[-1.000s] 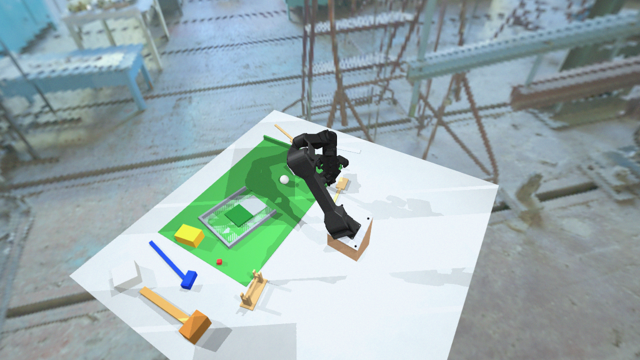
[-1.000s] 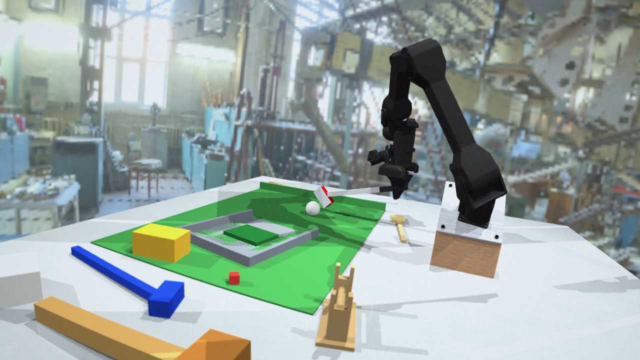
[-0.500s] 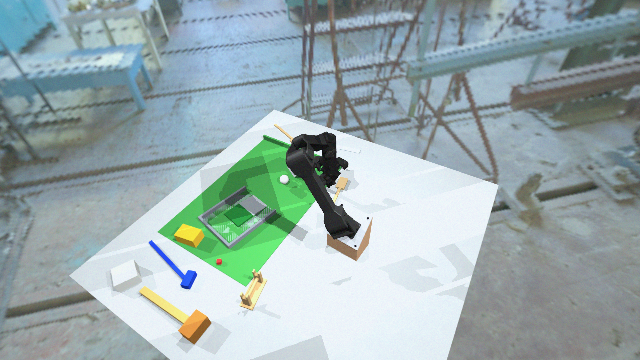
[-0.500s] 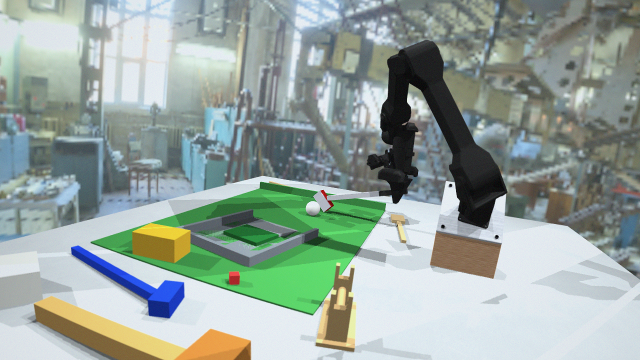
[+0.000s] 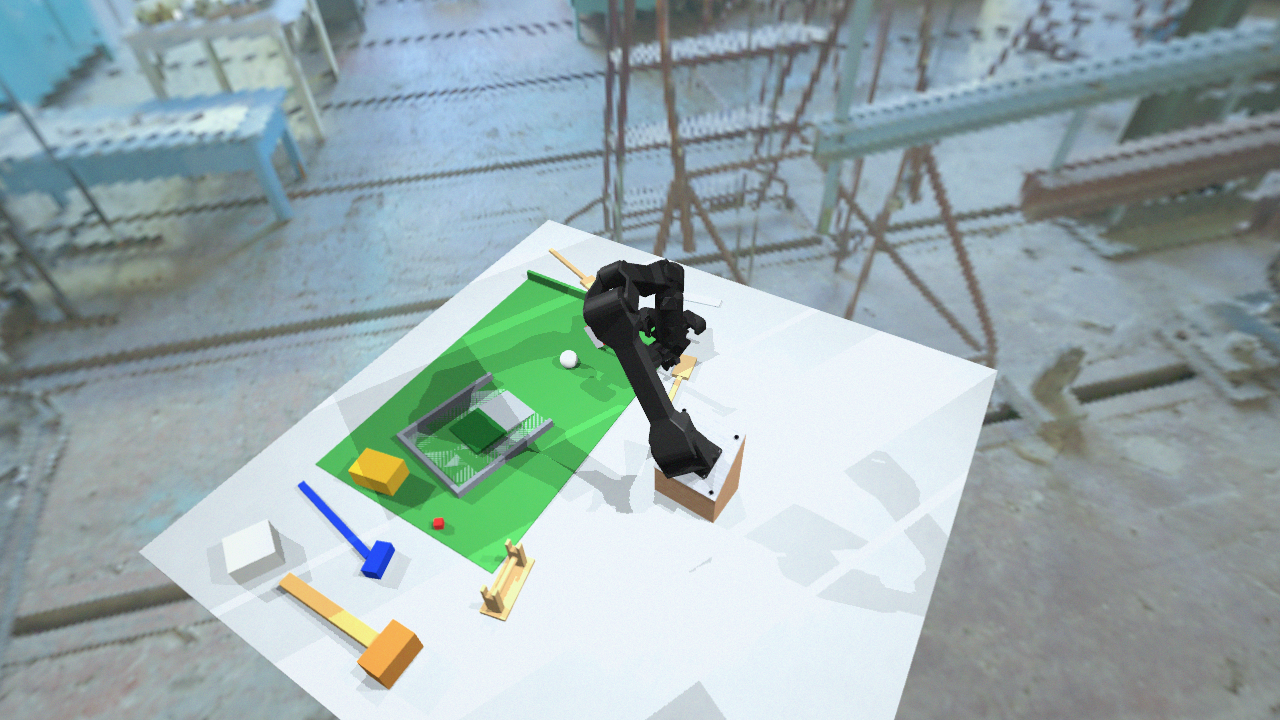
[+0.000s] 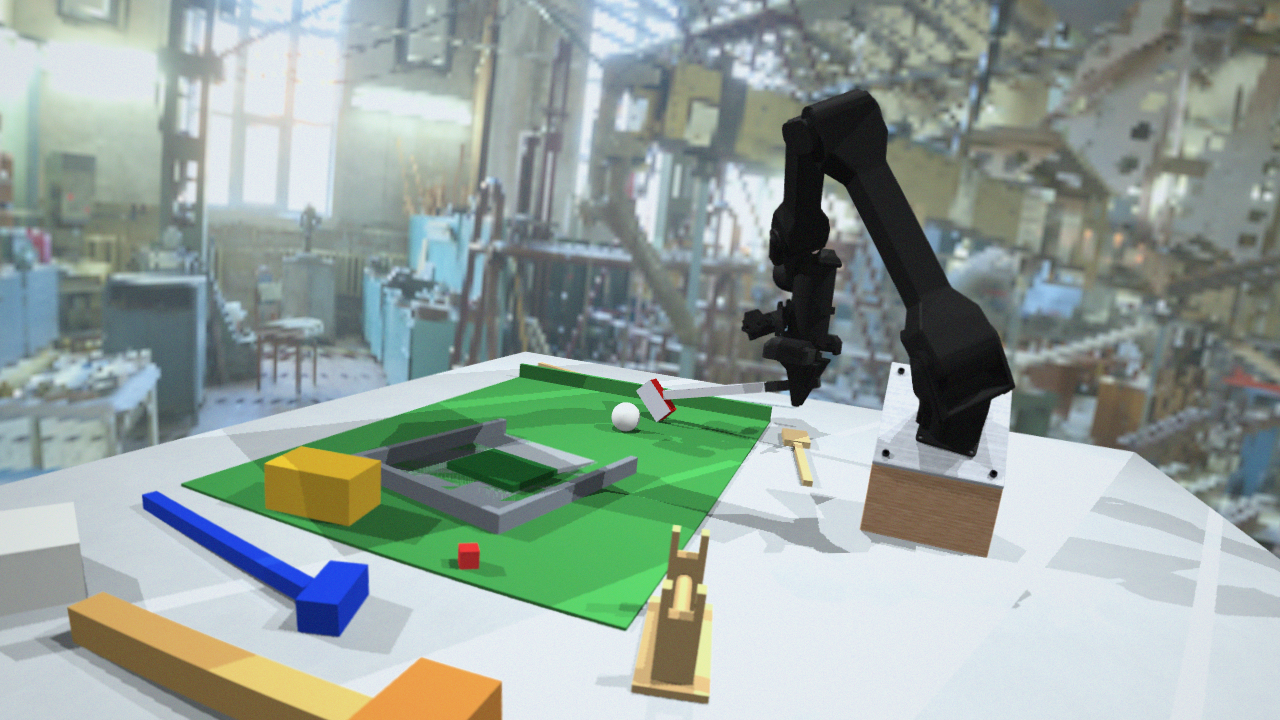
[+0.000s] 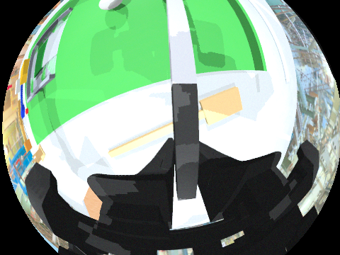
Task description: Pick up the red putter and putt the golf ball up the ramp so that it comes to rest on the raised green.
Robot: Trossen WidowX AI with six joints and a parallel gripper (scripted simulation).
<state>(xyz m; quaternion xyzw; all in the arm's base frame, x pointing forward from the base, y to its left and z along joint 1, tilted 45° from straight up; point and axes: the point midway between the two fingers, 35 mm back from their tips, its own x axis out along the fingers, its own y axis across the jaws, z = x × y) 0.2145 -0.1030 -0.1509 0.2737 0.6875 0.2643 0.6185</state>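
The red putter lies 120 mm ahead of my gripper tip and 10 mm below it. Round my gripper tip: green mat (260 mm ahead, 230 mm to the left, 70 mm below); white golf ball (230 mm ahead, 90 mm to the left, 50 mm below); wooden stand (550 mm to the left, 70 mm behind, 40 mm below).
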